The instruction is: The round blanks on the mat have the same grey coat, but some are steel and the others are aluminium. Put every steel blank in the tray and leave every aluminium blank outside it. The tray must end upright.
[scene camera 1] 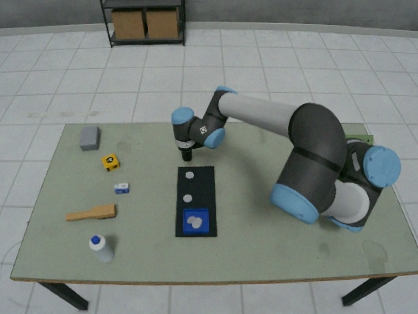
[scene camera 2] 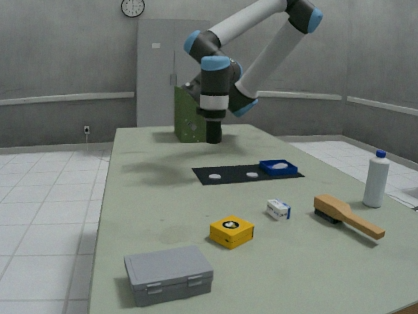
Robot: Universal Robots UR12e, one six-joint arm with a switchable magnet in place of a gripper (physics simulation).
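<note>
My magnet (scene camera 1: 186,156) (scene camera 2: 213,137) is open, with no blank showing on its tip. It hangs above the table, just beyond the far end of the black mat (scene camera 1: 203,187) (scene camera 2: 233,172). One grey round blank (scene camera 1: 189,175) (scene camera 2: 215,176) lies near that far end. A second blank (scene camera 1: 187,198) (scene camera 2: 252,175) lies on the mat near the tray. The blue tray (scene camera 1: 204,212) (scene camera 2: 282,172) stands upright on the mat's near end. Inside it, one blank (scene camera 1: 197,223) partly overlaps another blank (scene camera 1: 190,220). Steel and aluminium look alike here.
On the table beside the mat are a grey case (scene camera 1: 90,138) (scene camera 2: 169,275), a yellow box (scene camera 1: 110,162) (scene camera 2: 231,232), a small white-blue box (scene camera 1: 121,188) (scene camera 2: 278,209), a wooden brush (scene camera 1: 92,213) (scene camera 2: 347,214) and a white bottle (scene camera 1: 102,250) (scene camera 2: 376,182).
</note>
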